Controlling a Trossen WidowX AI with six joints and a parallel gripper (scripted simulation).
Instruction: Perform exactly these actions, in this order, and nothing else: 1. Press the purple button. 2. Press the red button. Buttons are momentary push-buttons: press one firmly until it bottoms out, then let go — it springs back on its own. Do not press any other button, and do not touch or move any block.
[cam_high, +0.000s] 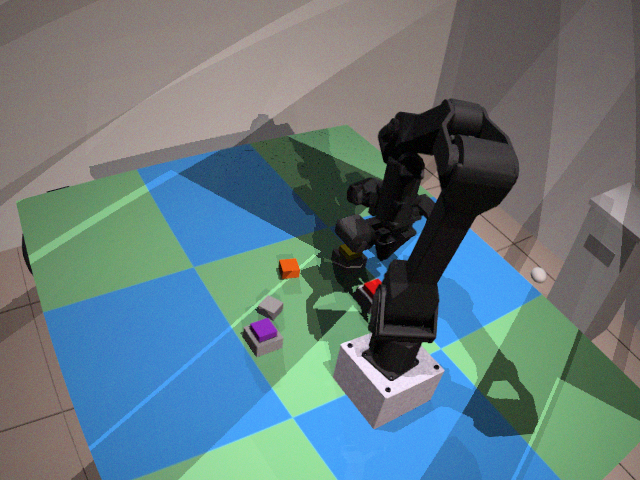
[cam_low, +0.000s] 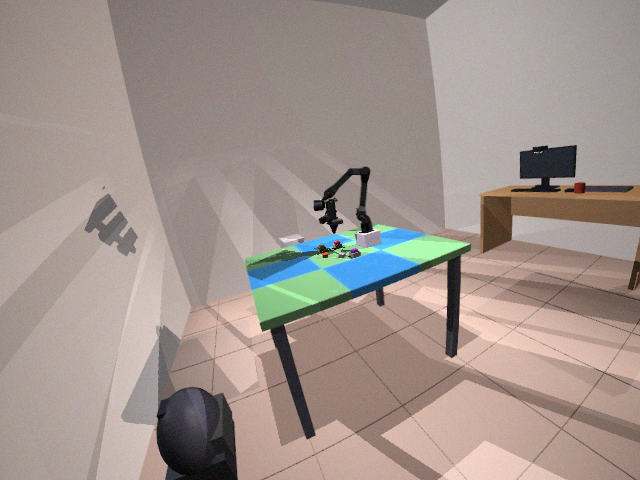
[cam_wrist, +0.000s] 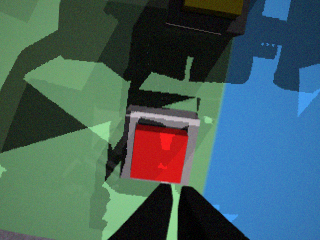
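Right now the red button is 10 mm behind my gripper tip, 10 mm to the left of it and 60 mm below it. Round my gripper tip: orange block (140 mm ahead, 90 mm to the left, 80 mm below); then grey block (70 mm ahead, 170 mm to the left, 80 mm below); then yellow button (90 mm ahead, 30 mm to the right, 60 mm below).
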